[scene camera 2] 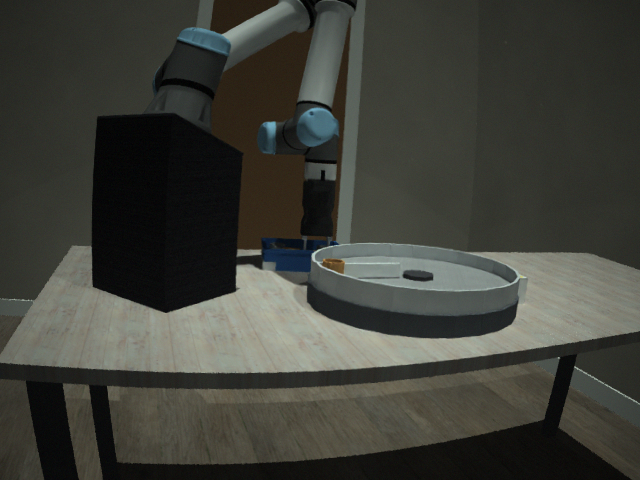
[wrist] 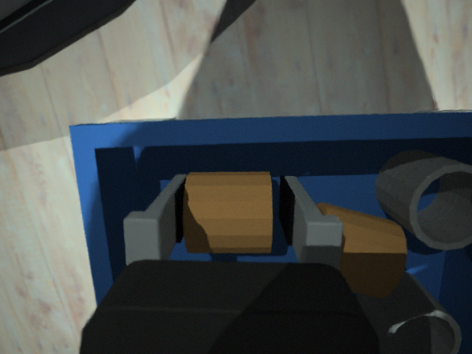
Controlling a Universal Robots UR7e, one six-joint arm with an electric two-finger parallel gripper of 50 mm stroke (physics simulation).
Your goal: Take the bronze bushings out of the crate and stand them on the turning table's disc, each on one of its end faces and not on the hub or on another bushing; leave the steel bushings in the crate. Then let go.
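Pixels of known places: gripper, between the fingertips: (wrist: 235,195); arm's base, origin of its link: (scene camera 2: 172,135).
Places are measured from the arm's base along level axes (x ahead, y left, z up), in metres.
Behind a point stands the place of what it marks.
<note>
My gripper (scene camera 2: 317,242) (wrist: 235,195) @[x 0.368, y 0.175, z -0.288 m] is open and down in the blue crate (scene camera 2: 289,262) @[x 0.298, y 0.152, z -0.280 m] (wrist: 300,129) @[x 0.335, y 0.145, z -0.251 m]. In the wrist view its fingers stand either side of a bronze bushing (wrist: 228,215) @[x 0.370, y 0.175, z -0.259 m] lying on its side, with a gap at the right finger and a narrower one at the left. A second bronze bushing (wrist: 375,237) @[x 0.309, y 0.202, z -0.264 m] lies tilted just right of the right finger. Two steel bushings (wrist: 395,185) @[x 0.293, y 0.184, z -0.275 m] (wrist: 415,302) @[x 0.295, y 0.240, z -0.264 m] lie at the right, one partly hidden by my gripper. Another bronze bushing (scene camera 2: 333,266) @[x 0.284, y -0.165, z -0.216 m] stands upright on the turning table's disc (scene camera 2: 454,273) @[x 0.579, y -0.106, z -0.248 m], close to the wall.
The turning table (scene camera 2: 413,302) @[x 0.370, y -0.312, z -0.243 m] (wrist: 55,37) @[x 0.434, y 0.079, z -0.291 m] has a raised rim, a dark hub (scene camera 2: 417,275) @[x 0.465, y -0.146, z -0.240 m] and a pale divider (scene camera 2: 379,270) @[x 0.389, y -0.131, z -0.232 m] beside the standing bushing. A tall black pedestal (scene camera 2: 168,211) @[x -0.009, y -0.157, z -0.127 m] stands left of the crate. The crate's walls surround my fingers.
</note>
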